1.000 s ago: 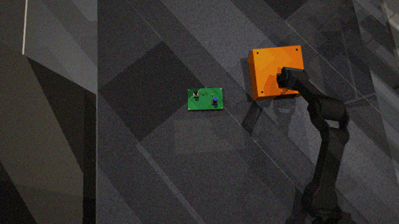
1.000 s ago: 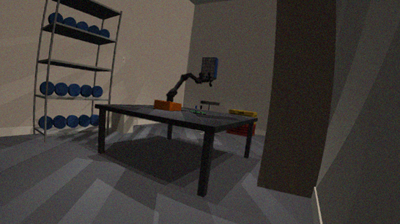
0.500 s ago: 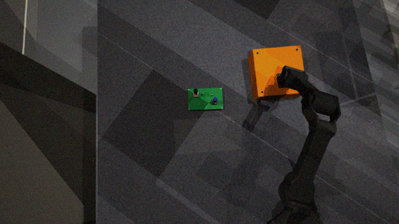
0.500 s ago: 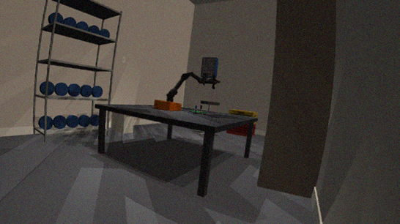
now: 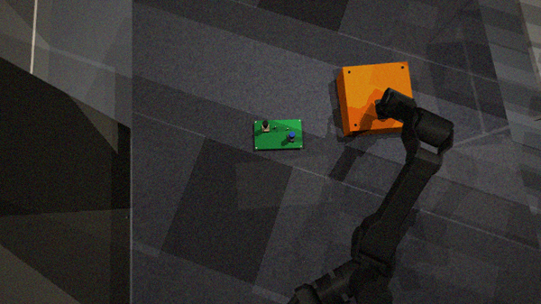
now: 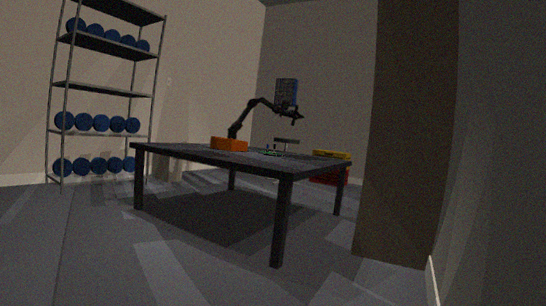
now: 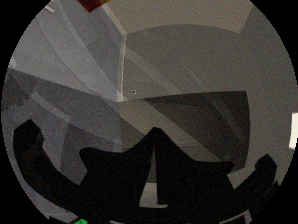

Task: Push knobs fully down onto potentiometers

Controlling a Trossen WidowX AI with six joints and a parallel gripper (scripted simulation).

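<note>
The blue knob lies 110 mm behind my gripper tip, 440 mm to the right of it and 280 mm below it. From my gripper tip the other things lie so: dark knob (30 mm behind, 480 mm to the right, 270 mm below).
</note>
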